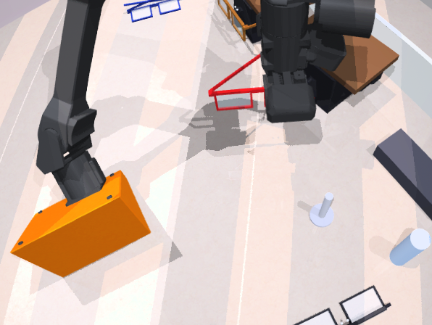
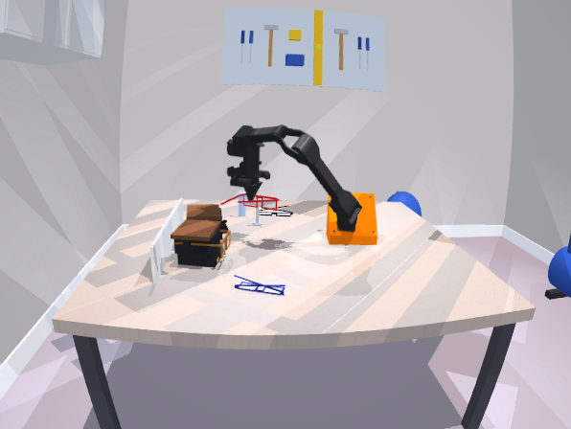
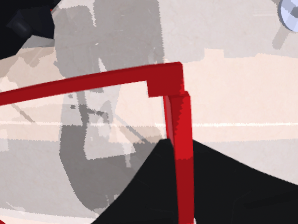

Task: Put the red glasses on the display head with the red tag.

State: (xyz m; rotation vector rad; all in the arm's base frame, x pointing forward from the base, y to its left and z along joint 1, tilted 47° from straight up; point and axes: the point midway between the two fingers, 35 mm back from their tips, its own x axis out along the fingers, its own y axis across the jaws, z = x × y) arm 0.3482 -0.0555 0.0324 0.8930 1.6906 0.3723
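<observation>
My gripper tip is 16 cm to the left of the peg stand and 10 cm above it. From my gripper tip the other things lie so: white panel: 25 cm ahead, 19 cm to the left, 7 cm below; then dark block: 18 cm to the right, 18 cm ahead, 11 cm below; then pale blue cylinder: 28 cm to the right, 8 cm below, 8 cm ahead.
</observation>
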